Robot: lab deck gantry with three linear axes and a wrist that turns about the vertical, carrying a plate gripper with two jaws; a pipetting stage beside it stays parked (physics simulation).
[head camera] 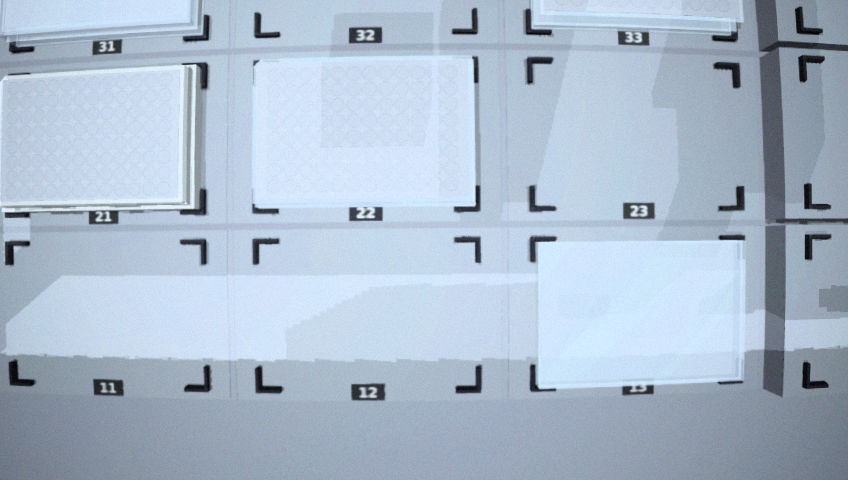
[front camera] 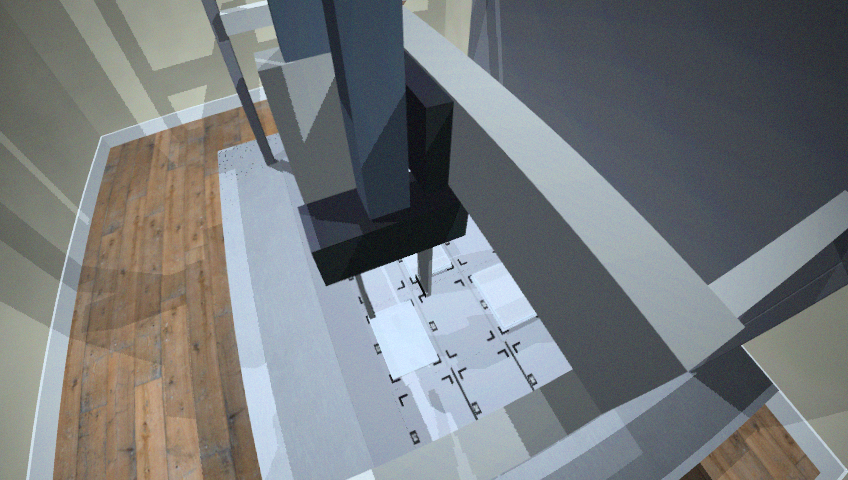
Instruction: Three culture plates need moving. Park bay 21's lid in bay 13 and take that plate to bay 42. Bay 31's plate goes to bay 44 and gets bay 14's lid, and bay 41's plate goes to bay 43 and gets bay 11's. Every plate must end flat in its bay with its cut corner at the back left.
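Where they show: gripper, fingertip midpoint: (front camera: 396, 297); robot's base, origin of the base link: (head camera: 18, 379).
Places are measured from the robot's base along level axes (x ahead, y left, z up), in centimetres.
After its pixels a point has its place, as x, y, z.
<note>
My gripper (front camera: 398, 304) @[39.2, 4.3, 16.0] is open and raised above bay 13; its fingers do not show in the head view. A clear lid (front camera: 404, 339) @[39.8, 4.6, 0.8] (head camera: 636, 312) @[38.6, 4.4, 0.8] lies in bay 13, apart from the fingers, and looks flat. The plate of bay 21 (head camera: 89, 136) @[6.7, 15.0, 1.4] is uncovered, with its wells showing, at the left of the head view. Part of the pale, clear-topped plate in bay 31 (head camera: 95, 14) @[6.9, 22.2, 1.7] shows at the top left. In the head view, bay 11's label (head camera: 108, 387) @[6.4, -0.3, 0.0] and corner marks show. Bay 41's plate and bays 42 to 44 are hidden or out of view.
A covered-looking plate in bay 22 (front camera: 439, 259) @[27.2, 17.3, 1.4] (head camera: 364, 130) @[22.9, 14.9, 1.4] stands right of bay 21 in the head view. Another plate in bay 33 (front camera: 504, 297) @[40.1, 24.8, 1.4] (head camera: 636, 7) @[38.7, 22.2, 1.4] shows partly. The large grey gantry beam (front camera: 553, 237) blocks the right side of the deck in the front view.
</note>
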